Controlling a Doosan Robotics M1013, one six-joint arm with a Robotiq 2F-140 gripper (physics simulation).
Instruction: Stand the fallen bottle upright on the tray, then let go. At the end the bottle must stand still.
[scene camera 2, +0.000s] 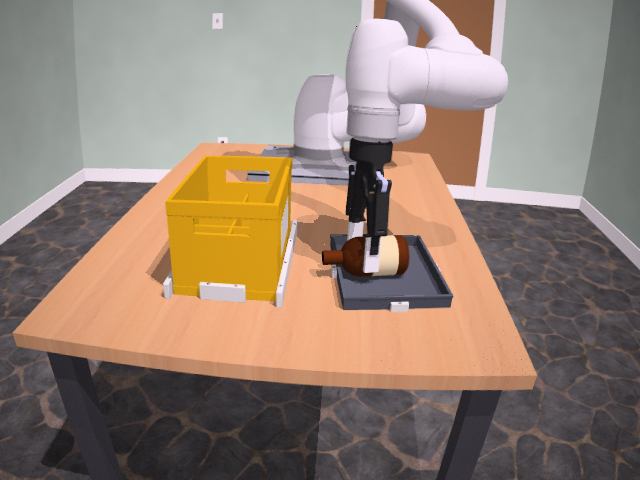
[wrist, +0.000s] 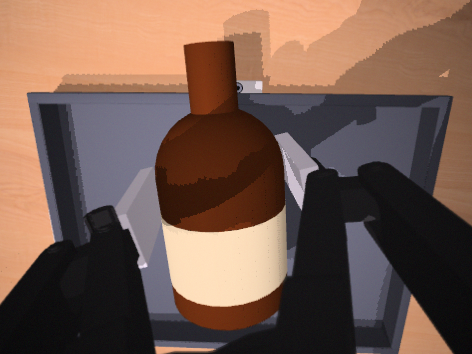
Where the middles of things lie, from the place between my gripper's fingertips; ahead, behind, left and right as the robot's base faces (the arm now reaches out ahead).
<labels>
I see the brown bottle (scene camera 2: 394, 256) 10 mm to the left of my hand, 10 mm behind it and 10 mm above it. Round my hand: tall yellow crate (scene camera 2: 225, 232) 240 mm to the right, 60 mm above, 50 mm behind; then dark grey tray (scene camera 2: 422, 285) 50 mm to the left, 20 mm below, 10 mm behind.
</labels>
